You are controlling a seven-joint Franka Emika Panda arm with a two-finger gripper.
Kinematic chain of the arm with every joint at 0, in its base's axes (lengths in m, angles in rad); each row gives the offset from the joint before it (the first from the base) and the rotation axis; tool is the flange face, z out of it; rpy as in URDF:
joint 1: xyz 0 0 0.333 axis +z
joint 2: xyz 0 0 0 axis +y
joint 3: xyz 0 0 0.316 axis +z
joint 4: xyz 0.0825 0 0 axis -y
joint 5: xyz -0.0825 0 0.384 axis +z
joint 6: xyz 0 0 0 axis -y
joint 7: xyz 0.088 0 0 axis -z
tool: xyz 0 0 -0.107 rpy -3.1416 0 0
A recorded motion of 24 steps. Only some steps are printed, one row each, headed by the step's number.
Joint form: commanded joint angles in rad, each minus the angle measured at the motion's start. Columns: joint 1, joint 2, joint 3, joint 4, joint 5, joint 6, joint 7.
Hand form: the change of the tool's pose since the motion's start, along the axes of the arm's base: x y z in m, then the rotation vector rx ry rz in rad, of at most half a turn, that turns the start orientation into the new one. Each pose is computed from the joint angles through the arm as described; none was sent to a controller.
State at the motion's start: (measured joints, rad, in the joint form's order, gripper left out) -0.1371 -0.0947 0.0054 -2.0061 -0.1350 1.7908 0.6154
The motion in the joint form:
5: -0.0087 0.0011 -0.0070 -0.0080 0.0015 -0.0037 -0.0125
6: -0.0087 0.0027 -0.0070 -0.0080 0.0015 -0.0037 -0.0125
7: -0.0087 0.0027 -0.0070 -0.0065 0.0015 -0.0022 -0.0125
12: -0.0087 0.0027 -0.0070 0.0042 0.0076 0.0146 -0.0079
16: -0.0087 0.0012 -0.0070 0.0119 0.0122 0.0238 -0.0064
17: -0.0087 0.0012 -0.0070 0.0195 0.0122 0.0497 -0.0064
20: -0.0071 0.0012 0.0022 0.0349 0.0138 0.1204 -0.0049
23: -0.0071 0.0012 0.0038 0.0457 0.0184 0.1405 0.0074
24: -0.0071 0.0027 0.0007 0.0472 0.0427 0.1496 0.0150
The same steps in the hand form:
5: -0.0029 -0.0078 -0.0046 0.0054 0.0138 -0.0043
6: -0.0027 -0.0078 -0.0054 0.0056 0.0154 -0.0044
7: -0.0022 -0.0079 -0.0046 0.0053 0.0124 -0.0042
12: 0.0016 -0.0077 0.0016 0.0072 -0.0161 -0.0086
16: 0.0037 -0.0075 0.0066 0.0090 -0.0351 -0.0105
17: 0.0078 -0.0077 0.0122 0.0054 -0.0682 -0.0073
20: 0.0186 -0.0022 0.0257 -0.0026 -0.1535 0.0103
23: 0.0223 -0.0012 0.0327 -0.0023 -0.1861 0.0005
24: 0.0237 -0.0013 0.0333 0.0188 -0.1991 -0.0184

